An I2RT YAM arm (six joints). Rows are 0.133 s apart.
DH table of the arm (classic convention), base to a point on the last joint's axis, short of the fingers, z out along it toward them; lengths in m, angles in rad. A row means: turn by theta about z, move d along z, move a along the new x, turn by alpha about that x. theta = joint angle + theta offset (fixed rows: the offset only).
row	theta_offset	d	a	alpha
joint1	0	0.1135	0.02	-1.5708
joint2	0	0	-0.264	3.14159
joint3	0.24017	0	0.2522	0
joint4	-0.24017	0	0.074	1.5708
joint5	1.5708	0	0	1.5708
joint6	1.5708	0.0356	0	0
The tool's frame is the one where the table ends.
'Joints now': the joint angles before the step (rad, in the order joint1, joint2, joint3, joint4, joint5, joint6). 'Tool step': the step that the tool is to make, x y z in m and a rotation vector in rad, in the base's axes. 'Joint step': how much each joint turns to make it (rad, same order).
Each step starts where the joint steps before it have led.
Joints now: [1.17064, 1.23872, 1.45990, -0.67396, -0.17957, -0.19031]
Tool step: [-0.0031, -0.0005, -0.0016, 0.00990, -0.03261, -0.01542]
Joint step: [0.01580, -0.01505, -0.02453, 0.02942, 0.03950, -0.01056]
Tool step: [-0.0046, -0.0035, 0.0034, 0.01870, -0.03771, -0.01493]
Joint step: [0.01753, -0.02084, -0.01012, 0.01900, 0.04112, -0.01271]
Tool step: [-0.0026, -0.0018, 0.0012, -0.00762, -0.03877, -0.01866]
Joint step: [0.01356, -0.00847, -0.00144, -0.00228, 0.04487, -0.02338]
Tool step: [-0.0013, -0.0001, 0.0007, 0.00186, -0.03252, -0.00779]
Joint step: [0.00858, -0.00447, -0.00475, 0.01228, 0.02657, -0.02141]
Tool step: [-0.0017, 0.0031, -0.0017, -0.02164, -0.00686, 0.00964]
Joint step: [0.01156, 0.01095, 0.00697, -0.01444, 0.00704, -0.01187]
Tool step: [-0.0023, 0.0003, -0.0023, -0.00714, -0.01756, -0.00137]
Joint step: [0.01187, -0.00505, -0.01252, 0.00622, 0.01963, -0.01217]
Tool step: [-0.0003, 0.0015, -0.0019, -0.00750, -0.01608, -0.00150]
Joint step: [0.00482, 0.00202, -0.00634, 0.00635, 0.01278, -0.01368]
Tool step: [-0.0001, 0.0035, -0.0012, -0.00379, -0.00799, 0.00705]
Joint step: [0.00485, 0.00966, 0.00081, 0.00783, 0.00147, -0.00892]
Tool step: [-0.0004, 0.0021, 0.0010, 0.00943, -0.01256, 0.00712]
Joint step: [0.00410, 0.00405, 0.00106, 0.01593, 0.00078, -0.00955]
